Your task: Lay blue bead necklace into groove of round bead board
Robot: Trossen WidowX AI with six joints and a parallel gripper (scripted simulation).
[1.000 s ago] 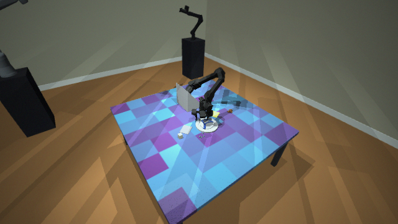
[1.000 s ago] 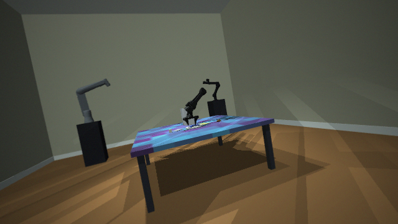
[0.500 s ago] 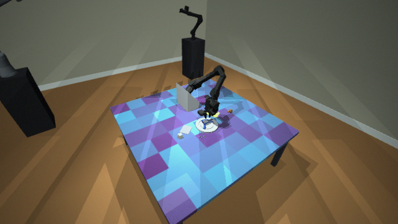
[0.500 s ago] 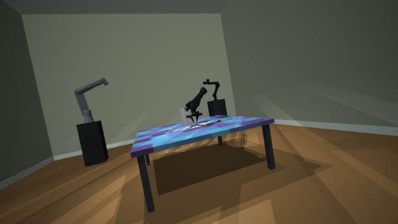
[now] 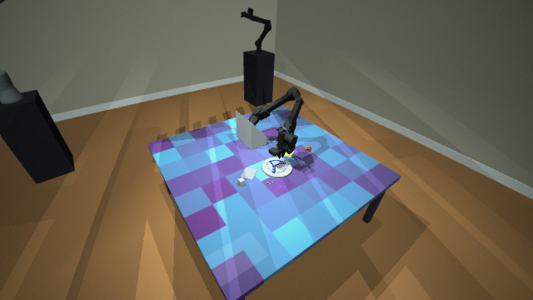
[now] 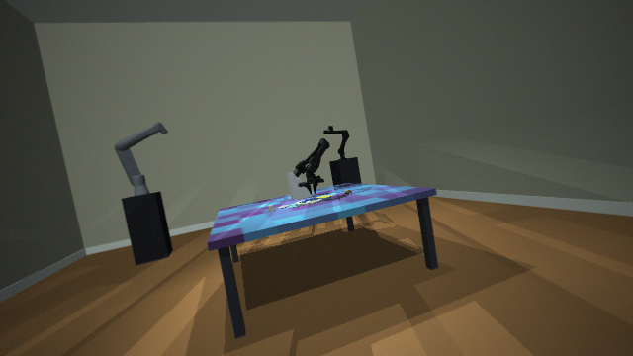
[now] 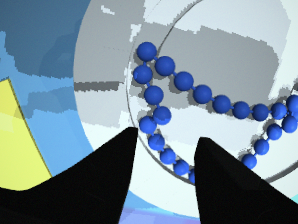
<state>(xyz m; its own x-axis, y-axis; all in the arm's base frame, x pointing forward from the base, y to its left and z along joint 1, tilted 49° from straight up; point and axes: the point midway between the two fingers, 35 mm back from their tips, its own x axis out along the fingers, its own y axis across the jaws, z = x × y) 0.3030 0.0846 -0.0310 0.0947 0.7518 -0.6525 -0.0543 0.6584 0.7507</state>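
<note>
The round white bead board lies 5 cm to the right of my gripper tip, 4 cm below it and 2 cm ahead of it. Also, from my gripper tip: cream cube: 32 cm to the right, 3 cm below; then yellow patch: 11 cm to the left, 8 cm behind, 5 cm below; then flat grey square: 23 cm to the right, 5 cm below, 4 cm behind.
</note>
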